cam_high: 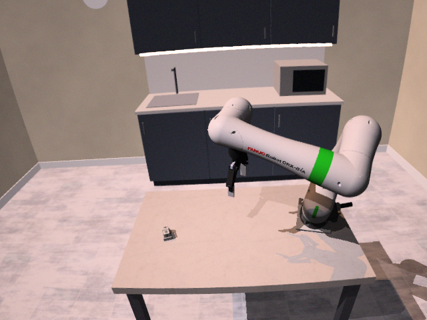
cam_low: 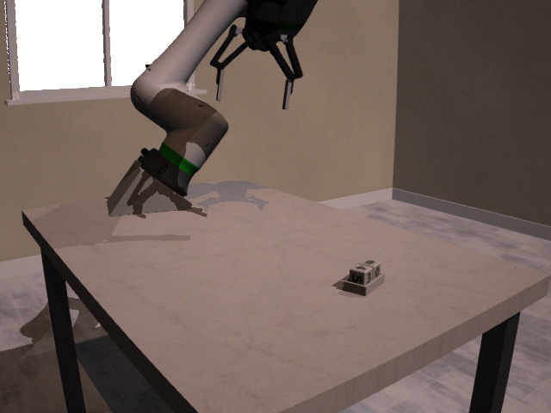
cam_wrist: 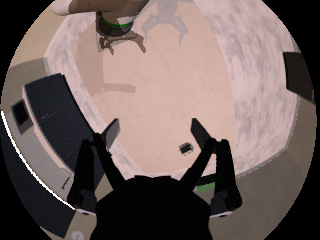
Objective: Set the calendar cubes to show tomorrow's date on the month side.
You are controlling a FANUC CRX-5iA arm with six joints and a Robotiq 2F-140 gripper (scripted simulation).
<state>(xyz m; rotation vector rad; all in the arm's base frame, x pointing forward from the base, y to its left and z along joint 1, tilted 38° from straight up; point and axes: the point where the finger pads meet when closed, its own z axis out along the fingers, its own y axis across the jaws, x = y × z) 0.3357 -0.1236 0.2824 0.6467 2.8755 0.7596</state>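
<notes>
My hand is 36 cm short of the wooden calendar tray, 1 cm to the right of it and 29 cm above it.
</notes>
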